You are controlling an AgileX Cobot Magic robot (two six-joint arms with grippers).
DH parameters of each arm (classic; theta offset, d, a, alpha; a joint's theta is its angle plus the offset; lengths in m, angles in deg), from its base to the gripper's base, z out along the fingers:
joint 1: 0 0.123 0 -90
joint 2: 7.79 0 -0.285 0
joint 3: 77.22 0 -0.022 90
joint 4: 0 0.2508 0 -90
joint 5: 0 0 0.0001 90
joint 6: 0 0.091 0 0
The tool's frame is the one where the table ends.
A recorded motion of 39 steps. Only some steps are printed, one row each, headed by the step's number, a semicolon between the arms.
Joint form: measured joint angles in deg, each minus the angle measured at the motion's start. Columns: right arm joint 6, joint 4, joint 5, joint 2, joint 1, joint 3; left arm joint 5, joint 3, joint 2, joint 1, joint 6, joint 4.
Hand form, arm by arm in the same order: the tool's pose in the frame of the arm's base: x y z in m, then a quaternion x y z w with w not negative. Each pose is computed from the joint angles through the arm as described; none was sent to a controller.
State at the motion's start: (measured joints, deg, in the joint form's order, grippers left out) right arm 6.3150 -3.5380 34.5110 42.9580 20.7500 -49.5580; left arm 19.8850 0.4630 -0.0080 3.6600 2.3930 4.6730
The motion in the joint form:
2: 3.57 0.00 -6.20 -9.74 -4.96 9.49; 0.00 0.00 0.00 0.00 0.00 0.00
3: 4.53 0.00 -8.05 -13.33 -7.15 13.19; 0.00 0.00 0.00 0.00 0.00 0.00
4: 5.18 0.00 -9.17 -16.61 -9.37 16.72; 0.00 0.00 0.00 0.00 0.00 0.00
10: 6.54 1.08 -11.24 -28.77 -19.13 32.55; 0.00 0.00 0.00 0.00 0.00 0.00
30: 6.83 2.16 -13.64 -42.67 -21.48 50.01; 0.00 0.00 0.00 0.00 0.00 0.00
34: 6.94 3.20 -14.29 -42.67 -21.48 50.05; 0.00 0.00 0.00 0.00 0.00 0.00
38: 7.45 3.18 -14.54 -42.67 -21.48 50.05; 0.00 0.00 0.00 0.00 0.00 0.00
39: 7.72 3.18 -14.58 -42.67 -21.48 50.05; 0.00 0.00 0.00 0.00 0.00 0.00
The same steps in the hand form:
2: 0.1096 0.0282 0.3572 -0.05424 0.79899 0.10563 0.58951; 0.0533 0.0059 0.1793 0.01329 0.79474 0.06621 0.60318
3: 0.1004 0.0217 0.3455 -0.03251 0.79099 0.10207 0.60238; 0.0533 0.0059 0.1793 0.01329 0.79474 0.06621 0.60318
4: 0.0925 0.0162 0.3326 -0.01303 0.78690 0.09516 0.60956; 0.0533 0.0059 0.1793 0.01329 0.79474 0.06621 0.60318
10: 0.0689 0.0004 0.2612 0.06738 0.79282 0.05775 0.60295; 0.0533 0.0059 0.1793 0.01329 0.79474 0.06621 0.60318
30: 0.0535 -0.0015 0.1775 0.09045 0.79674 0.05451 0.59503; 0.0533 0.0059 0.1793 0.01329 0.79474 0.06621 0.60318
34: 0.0538 -0.0009 0.1782 0.09565 0.79294 0.06317 0.59842; 0.0533 0.0059 0.1793 0.01329 0.79474 0.06621 0.60318
38: 0.0539 -0.0009 0.1786 0.09891 0.79122 0.06589 0.59987; 0.0533 0.0059 0.1793 0.01329 0.79474 0.06621 0.60318
39: 0.0539 -0.0009 0.1786 0.10075 0.79077 0.06734 0.59999; 0.0533 0.0059 0.1793 0.01329 0.79474 0.06621 0.60318

